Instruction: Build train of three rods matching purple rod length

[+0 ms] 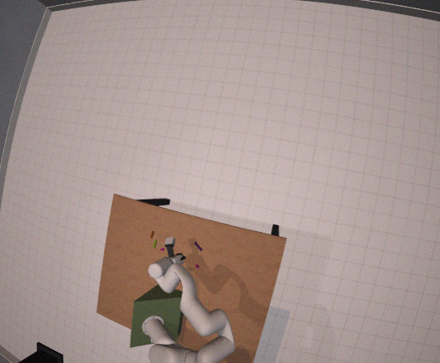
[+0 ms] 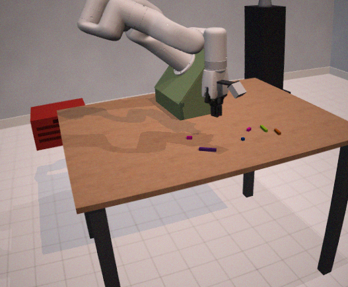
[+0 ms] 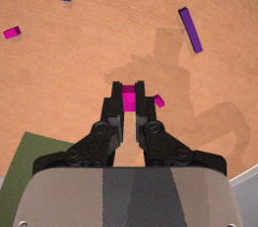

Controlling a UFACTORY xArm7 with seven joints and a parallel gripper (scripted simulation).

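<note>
The purple rod lies 50 mm ahead of my hand, 70 mm to the right of it and 120 mm below it. Round my hand: blue rod 40 mm ahead, 90 mm to the left, 120 mm below; then orange rod 60 mm ahead, 240 mm to the left, 120 mm below; then lime rod 10 mm ahead, 210 mm to the left, 120 mm below.
</note>
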